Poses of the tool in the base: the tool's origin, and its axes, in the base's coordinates. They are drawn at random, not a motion.
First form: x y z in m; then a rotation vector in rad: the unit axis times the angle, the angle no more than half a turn.
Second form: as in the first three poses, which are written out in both.
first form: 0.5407 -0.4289 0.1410 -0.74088 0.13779 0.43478
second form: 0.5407 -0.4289 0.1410 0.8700 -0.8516 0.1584 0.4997
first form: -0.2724 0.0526 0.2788 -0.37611 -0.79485 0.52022
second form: -0.2724 0.0526 0.2788 1.0217 -0.3681 -0.7780 0.5092
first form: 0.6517 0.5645 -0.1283 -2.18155 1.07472 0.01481
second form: 0.6517 0.5645 -0.1283 2.4320 -0.8970 0.4419 0.0061
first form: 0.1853 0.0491 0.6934 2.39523 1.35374 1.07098
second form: 0.1853 0.0491 0.6934 2.9524 0.8113 0.4585 0.3627
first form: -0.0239 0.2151 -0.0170 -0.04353 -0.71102 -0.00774
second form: -0.0239 0.2151 -0.0170 0.7124 -0.0611 -0.9981 -0.0109
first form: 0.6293 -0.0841 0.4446 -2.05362 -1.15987 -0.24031
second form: 0.6293 -0.0841 0.4446 2.3707 -0.8662 -0.4892 -0.1014
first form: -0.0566 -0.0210 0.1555 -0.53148 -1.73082 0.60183
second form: -0.0566 -0.0210 0.1555 1.9080 -0.2786 -0.9071 0.3154
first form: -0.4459 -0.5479 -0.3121 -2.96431 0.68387 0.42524
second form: -0.4459 -0.5479 -0.3121 3.0717 -0.9650 0.2226 0.1384
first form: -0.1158 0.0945 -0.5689 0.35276 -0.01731 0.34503
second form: -0.1158 0.0945 -0.5689 0.4937 0.7145 -0.0351 0.6988
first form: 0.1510 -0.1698 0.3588 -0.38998 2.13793 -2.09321
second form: 0.1510 -0.1698 0.3588 3.0173 -0.1292 0.7085 -0.6937
